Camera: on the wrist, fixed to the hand. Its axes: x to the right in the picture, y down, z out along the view.
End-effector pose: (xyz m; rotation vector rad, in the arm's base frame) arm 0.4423 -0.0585 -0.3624 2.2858 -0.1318 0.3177
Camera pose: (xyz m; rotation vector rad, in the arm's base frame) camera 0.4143 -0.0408 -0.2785 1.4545 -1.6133 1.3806
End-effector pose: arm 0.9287 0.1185 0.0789 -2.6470 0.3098 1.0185
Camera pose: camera 0.9542 0.0440 0.1229 1.7557 -1.9247 -0.5465
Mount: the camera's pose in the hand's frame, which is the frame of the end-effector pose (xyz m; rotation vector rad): -0.0042 0.0538 -0.0723 -0.1861 0.3781 1.5339
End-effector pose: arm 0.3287 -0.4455 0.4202 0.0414 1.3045 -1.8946
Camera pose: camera 0.3367 -0.3928 0.3474 1.0212 1.0692 -0.4407
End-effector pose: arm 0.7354 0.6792 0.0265 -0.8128 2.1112 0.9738
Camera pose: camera 0.6753 0.6501 0.0872 -0.6972 -2.2675 -1.4214
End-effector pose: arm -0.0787 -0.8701 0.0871 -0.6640 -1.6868 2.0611
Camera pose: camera -0.0331 -0.8257 0.0231 1.9303 0.7656 -1.4977
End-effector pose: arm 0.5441 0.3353 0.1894 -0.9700 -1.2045 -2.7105
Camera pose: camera 0.5229 0.2477 0.1860 -0.7667 0.0414 -1.5611
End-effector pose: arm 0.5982 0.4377 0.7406 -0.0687 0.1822 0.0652
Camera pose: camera 0.5773 0.4857 0.6671 -0.1134 0.5744 1.6083
